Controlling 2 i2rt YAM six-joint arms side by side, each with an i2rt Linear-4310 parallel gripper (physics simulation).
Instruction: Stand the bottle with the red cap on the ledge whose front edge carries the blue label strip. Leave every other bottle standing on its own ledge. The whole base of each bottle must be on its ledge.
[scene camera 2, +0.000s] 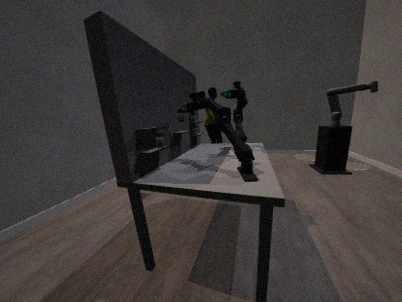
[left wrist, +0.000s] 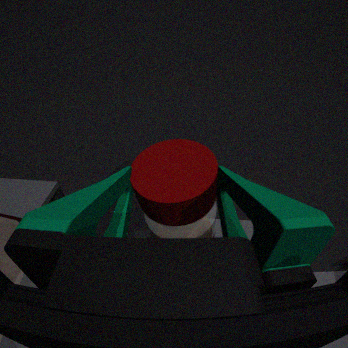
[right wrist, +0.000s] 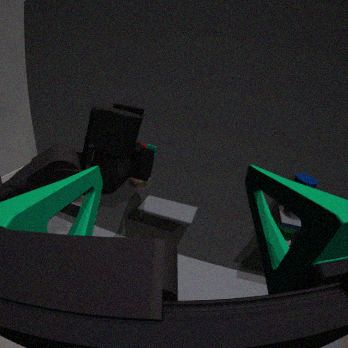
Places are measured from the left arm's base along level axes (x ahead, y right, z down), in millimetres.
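Where they show: left gripper, fingertip midpoint: (scene camera 2: 180, 110) (left wrist: 174, 174); right gripper, fingertip midpoint: (scene camera 2: 221, 93) (right wrist: 173, 173); left arm's base at its link origin: (scene camera 2: 246, 173).
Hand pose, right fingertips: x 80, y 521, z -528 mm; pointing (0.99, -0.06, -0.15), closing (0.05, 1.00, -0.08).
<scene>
Things, the pixels of their top centre, and the offset from my right fingertips. "*": a spot on its surface instead. Level surfaces: height alone.
- bottle's red cap at its top centre: (left wrist: 171, 163) dx +346, dy -90, dz +110 mm
- bottle's tan base at a spot on its surface: (right wrist: 139, 182) * dx +322, dy -84, dz +196 mm
- grey ledge at its top centre: (left wrist: 243, 242) (right wrist: 167, 207) dx +376, dy -11, dz +302 mm
- blue-capped bottle at a spot on its surface: (right wrist: 306, 179) * dx +283, dy +309, dz +127 mm
- table at its surface level: dz +528 mm
My left gripper (scene camera 2: 186, 108) (right wrist: 139, 149) is shut on the bottle with the red cap, high over the table at the panel. The bottle's red cap (left wrist: 174, 172) fills the space between the green fingers in the left wrist view; the pale body below is mostly hidden. In the right wrist view the bottle's tan base (right wrist: 139, 182) shows above and left of a grey ledge (right wrist: 167, 209). No blue label strip can be made out. My right gripper (scene camera 2: 228, 93) (right wrist: 173, 173) is open and empty. A blue-capped bottle (right wrist: 306, 179) stands behind its right finger.
A tall dark panel (scene camera 2: 145, 90) rises along the table (scene camera 2: 250, 188). A near ledge (scene camera 2: 153, 150) holds a bottle (scene camera 2: 160, 142). Part of another ledge (left wrist: 27, 195) shows at the left wrist view's left edge. A person in a yellow vest (scene camera 2: 210, 117) stands beyond the table.
</scene>
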